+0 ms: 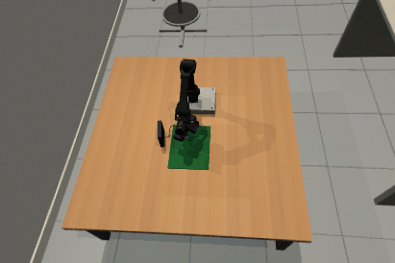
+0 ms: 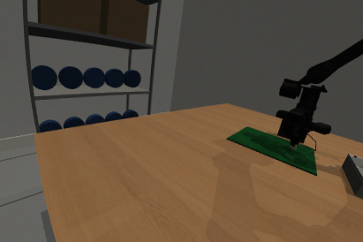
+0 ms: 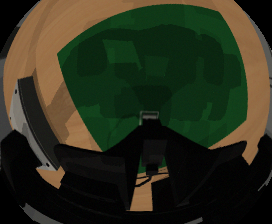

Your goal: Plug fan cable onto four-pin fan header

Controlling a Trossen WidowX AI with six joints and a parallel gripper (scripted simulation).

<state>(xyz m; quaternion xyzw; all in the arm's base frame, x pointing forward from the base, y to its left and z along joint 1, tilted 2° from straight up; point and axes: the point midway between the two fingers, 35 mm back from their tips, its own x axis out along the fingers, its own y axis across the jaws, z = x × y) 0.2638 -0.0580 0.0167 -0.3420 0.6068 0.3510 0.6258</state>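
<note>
Right now my gripper tip is 7 cm short of the green board, 2 cm to the right of it and 5 cm above it. From my gripper tip the other things lie so: dark plug 1 cm to the right, 1 cm above; then black fan 14 cm to the right, 3 cm above.
</note>
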